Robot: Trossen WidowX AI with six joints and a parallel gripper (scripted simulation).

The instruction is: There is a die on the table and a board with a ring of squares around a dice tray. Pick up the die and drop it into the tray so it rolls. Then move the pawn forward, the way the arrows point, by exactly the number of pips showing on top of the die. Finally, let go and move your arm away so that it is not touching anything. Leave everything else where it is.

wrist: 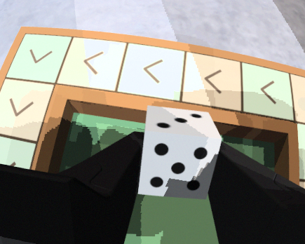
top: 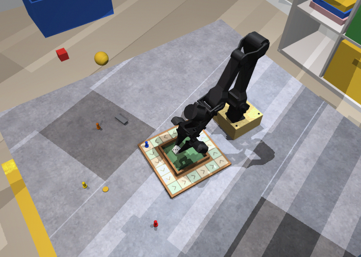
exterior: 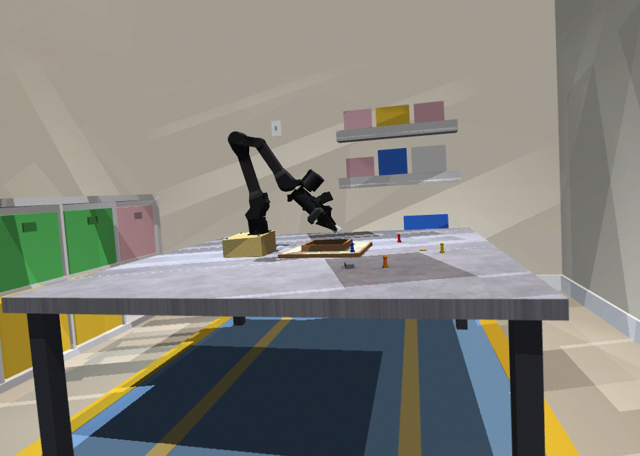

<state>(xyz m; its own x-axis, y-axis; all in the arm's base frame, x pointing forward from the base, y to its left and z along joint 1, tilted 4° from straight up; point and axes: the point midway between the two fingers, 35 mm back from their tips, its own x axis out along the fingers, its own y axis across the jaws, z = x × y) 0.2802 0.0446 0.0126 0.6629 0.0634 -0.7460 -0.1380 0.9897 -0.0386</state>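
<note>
My gripper tip is 110 mm to the left of the blue pawn, 90 mm short of it and 50 mm above it. From my gripper tip the other things lie so: white die: right at my gripper tip; red pawn: 210 mm to the left, 190 mm ahead, 60 mm below; green dice tray: 70 mm below, 40 mm behind, 10 mm to the right.
</note>
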